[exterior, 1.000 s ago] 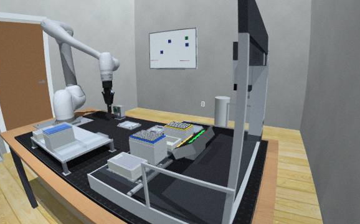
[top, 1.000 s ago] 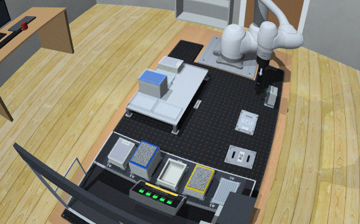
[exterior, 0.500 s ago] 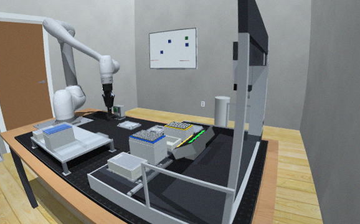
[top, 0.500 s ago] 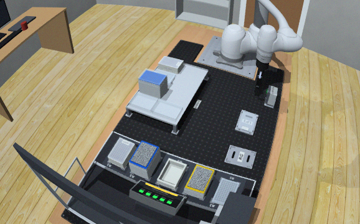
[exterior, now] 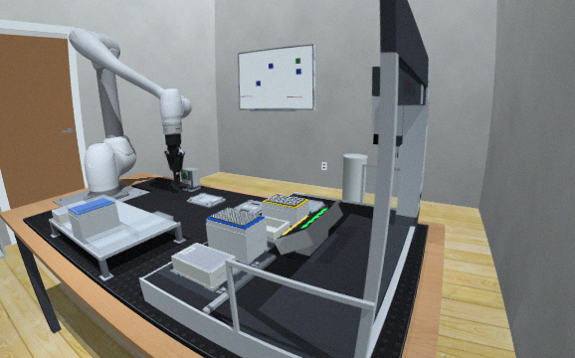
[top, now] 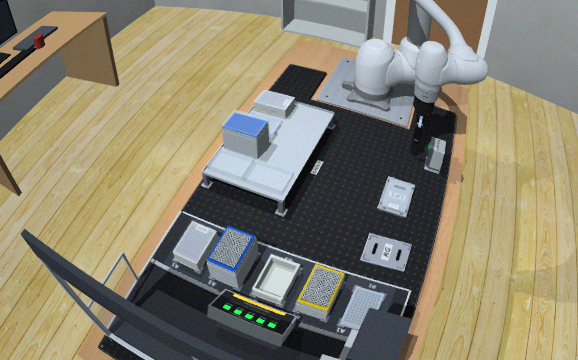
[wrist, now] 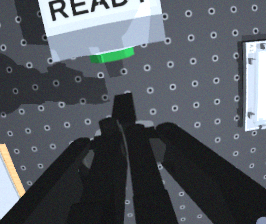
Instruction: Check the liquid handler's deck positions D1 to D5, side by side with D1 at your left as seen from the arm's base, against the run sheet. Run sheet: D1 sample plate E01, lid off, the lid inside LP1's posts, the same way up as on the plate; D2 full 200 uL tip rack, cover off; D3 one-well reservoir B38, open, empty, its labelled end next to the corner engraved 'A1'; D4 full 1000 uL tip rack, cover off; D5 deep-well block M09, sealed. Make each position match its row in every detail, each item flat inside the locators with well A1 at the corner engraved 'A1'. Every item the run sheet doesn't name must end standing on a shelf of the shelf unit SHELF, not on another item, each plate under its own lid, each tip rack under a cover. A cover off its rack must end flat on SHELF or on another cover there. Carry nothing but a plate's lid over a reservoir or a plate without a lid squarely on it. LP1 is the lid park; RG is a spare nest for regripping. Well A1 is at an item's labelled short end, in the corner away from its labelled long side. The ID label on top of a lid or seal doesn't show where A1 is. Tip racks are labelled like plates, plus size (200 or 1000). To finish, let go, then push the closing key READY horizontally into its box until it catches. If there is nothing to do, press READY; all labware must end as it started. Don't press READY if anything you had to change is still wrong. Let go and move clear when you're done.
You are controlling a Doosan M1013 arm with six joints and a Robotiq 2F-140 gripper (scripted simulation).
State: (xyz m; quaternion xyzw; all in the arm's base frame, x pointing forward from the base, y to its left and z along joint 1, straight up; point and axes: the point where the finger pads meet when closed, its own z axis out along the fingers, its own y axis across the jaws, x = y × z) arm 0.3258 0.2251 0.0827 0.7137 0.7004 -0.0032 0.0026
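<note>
Now: hand 70 mm to the right of the ready box and 10 mm above it. From my hand the other things lie so: yellow-rimmed tip rack: 670 mm ahead, 140 mm to the right, 20 mm above; then flat lid: 210 mm ahead, 60 mm below, 20 mm to the right; then blue-rimmed tip rack: 660 mm ahead, 390 mm to the right, 50 mm above.
</note>
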